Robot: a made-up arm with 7 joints. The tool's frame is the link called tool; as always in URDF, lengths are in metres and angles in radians.
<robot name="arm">
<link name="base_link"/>
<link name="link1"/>
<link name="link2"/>
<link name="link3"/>
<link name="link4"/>
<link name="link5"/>
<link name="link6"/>
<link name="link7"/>
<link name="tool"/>
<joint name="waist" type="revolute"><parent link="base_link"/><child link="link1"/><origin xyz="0.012 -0.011 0.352" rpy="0 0 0"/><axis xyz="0 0 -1"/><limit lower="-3.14" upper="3.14"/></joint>
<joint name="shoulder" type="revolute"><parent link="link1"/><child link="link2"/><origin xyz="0.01 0.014 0.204" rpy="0 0 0"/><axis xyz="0 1 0"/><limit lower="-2.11" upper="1.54"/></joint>
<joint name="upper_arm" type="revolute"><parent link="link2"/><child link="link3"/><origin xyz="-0.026 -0.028 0.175" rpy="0 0 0"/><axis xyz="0 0 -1"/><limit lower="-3.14" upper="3.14"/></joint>
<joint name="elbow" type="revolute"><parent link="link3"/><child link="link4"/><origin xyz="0.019 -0.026 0.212" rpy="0 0 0"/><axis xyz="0 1 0"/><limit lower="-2.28" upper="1.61"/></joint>
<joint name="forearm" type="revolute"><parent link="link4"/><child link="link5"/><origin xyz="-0.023 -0.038 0.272" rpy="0 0 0"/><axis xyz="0 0 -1"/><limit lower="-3.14" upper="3.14"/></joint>
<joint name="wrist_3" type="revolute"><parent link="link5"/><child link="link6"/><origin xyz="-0.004 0.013 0.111" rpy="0 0 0"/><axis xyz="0 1 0"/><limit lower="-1.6" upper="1.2"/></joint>
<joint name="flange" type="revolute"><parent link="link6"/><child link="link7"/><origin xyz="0.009 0.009 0.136" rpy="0 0 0"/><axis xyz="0 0 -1"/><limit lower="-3.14" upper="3.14"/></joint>
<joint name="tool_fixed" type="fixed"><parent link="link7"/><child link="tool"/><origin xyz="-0.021 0.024 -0.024" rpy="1.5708 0 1.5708"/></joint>
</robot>
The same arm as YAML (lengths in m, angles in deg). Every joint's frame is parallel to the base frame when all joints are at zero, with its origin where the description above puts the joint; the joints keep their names.
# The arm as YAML. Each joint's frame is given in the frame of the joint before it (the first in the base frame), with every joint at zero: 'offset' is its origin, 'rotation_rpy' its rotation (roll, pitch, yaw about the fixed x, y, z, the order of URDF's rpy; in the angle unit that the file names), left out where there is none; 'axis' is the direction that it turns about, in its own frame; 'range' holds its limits. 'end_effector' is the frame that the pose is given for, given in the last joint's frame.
length_unit: m
angle_unit: deg
chain:
  - id: waist
    offset: [0.012, -0.011, 0.352]
    axis: [0.0, 0.0, -1.0]
    range: [-179.91, 179.91]
  - id: shoulder
    offset: [0.01, 0.014, 0.204]
    axis: [0.0, 1.0, 0.0]
    range: [-120.89, 88.24]
  - id: upper_arm
    offset: [-0.026, -0.028, 0.175]
    axis: [0.0, 0.0, -1.0]
    range: [-179.91, 179.91]
  - id: elbow
    offset: [0.019, -0.026, 0.212]
    axis: [0.0, 1.0, 0.0]
    range: [-130.63, 92.25]
  - id: forearm
    offset: [-0.023, -0.038, 0.272]
    axis: [0.0, 0.0, -1.0]
    range: [-179.91, 179.91]
  - id: wrist_3
    offset: [-0.004, 0.013, 0.111]
    axis: [0.0, 1.0, 0.0]
    range: [-91.67, 68.75]
  - id: flange
    offset: [0.009, 0.009, 0.136]
    axis: [0.0, 0.0, -1.0]
    range: [-179.91, 179.91]
end_effector:
  offset: [-0.021, 0.024, -0.024]
  rotation_rpy: [90.0, 0.0, 90.0]

